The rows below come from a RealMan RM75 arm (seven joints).
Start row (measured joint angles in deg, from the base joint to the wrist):
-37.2 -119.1 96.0 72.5 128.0 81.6 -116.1
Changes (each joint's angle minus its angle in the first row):
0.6 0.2 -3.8 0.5 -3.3 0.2 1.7
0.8 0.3 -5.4 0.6 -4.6 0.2 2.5
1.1 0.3 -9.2 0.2 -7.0 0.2 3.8
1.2 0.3 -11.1 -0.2 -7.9 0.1 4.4
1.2 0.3 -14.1 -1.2 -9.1 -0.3 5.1
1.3 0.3 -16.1 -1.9 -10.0 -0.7 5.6
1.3 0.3 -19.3 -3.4 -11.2 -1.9 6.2
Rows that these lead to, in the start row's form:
-36.6 -118.9 92.2 73.0 124.7 81.8 -114.4
-36.4 -118.8 90.6 73.1 123.4 81.8 -113.6
-36.1 -118.8 86.8 72.7 121.0 81.8 -112.3
-36.0 -118.8 84.9 72.3 120.1 81.7 -111.7
-36.0 -118.8 81.9 71.3 118.9 81.3 -111.0
-35.9 -118.8 79.9 70.6 118.0 80.9 -110.5
-35.9 -118.8 76.7 69.1 116.8 79.7 -109.9

